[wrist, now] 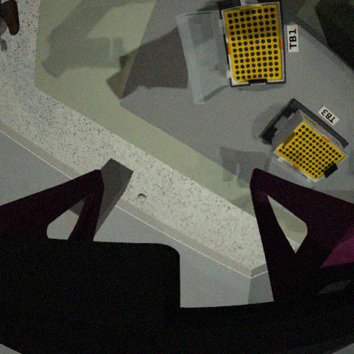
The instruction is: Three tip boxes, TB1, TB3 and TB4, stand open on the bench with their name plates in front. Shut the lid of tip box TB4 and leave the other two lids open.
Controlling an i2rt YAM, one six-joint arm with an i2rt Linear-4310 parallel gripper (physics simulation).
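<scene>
Tip box TB1 (pixel 254 46) stands open at the top right, its yellow perforated rack showing and its clear lid (pixel 202 57) folded out to the left. Its name plate (pixel 293 38) is on its right. Tip box TB3 (pixel 311 150) stands open at the right, turned at an angle, with its name plate (pixel 328 115) beyond it; its clear lid is faint at the lower side of the box. Tip box TB4 does not show in this view. My gripper (pixel 176 177) is open and empty, its fingers wide apart, in front of the two boxes and nearer the speckled bench edge.
The speckled bench top (pixel 150 165) ends in a slanting edge below the fingers. A grey block (pixel 119 179) is beside the left fingertip. A dark shape (pixel 340 25) is at the top right corner, and a brown object (pixel 11 17) at the top left. Shadows fall across the bench.
</scene>
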